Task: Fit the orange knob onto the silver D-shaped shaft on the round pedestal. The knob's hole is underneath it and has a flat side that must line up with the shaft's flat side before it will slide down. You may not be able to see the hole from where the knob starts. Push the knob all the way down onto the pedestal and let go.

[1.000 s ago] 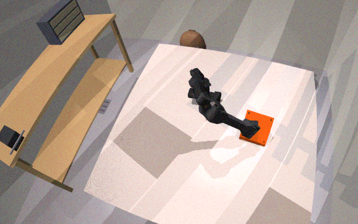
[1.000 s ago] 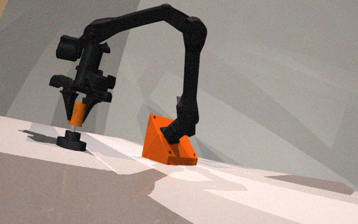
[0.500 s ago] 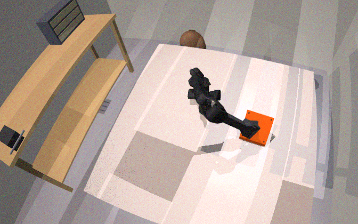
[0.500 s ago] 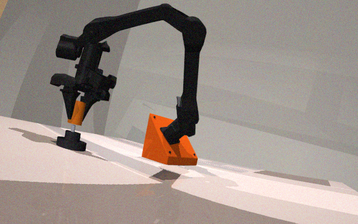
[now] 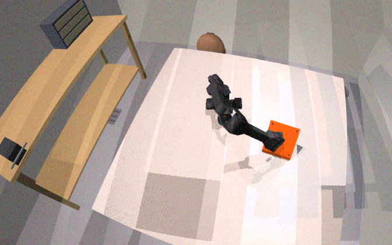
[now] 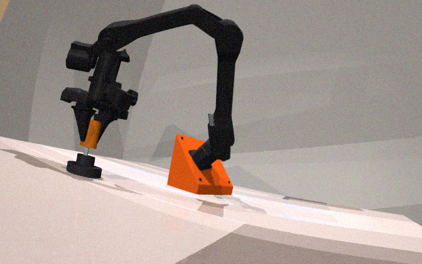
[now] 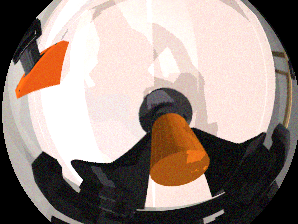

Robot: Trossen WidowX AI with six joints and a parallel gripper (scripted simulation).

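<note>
My gripper tip is 3 cm below the orange knob. Round my gripper tip: round pedestal (4 cm below).
</note>
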